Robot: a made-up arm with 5 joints.
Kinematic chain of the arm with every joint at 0, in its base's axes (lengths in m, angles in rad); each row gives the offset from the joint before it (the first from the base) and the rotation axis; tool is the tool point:
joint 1: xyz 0 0 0.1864 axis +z
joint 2: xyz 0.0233 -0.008 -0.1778 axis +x
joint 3: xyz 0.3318 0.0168 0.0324 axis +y
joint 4: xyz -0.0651 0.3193 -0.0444 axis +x
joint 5: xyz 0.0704 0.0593 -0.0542 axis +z
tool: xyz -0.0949 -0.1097 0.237
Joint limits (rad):
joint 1: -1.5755..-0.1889
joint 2: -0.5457..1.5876
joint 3: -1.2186..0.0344
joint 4: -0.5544..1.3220
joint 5: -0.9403..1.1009
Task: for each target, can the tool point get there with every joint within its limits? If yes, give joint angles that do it. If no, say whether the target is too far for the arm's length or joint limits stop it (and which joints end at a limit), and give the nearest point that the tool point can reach.
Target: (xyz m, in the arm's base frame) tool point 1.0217 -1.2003 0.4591
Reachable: no: too far | nearest point 0.3664 -0.4221 0.1724 | short by 1.057 m
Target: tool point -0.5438 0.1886 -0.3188
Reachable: no: joint limits stop it (at a limit: joint 1, joint 2, joint 5) | nearest point 0.2016 0.2131 -0.1745 | short by 0.760 m
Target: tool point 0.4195 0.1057 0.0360
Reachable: yes | joints -0.8905 -0.1979 -0.3783 -0.1787 -0.5771
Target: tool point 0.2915 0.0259 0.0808
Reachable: yes | joints -0.5124 0.4278 -0.9616 0.6740 -0.0678
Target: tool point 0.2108 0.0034 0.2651
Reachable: yes | joints -0.4994 0.7732 -0.3358 0.6232 -0.7018
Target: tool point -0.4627 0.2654 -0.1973
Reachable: no: joint limits stop it (at a limit: joint 1, joint 2, joint 5) | nearest point 0.1986 0.2308 -0.1502 | short by 0.664 m
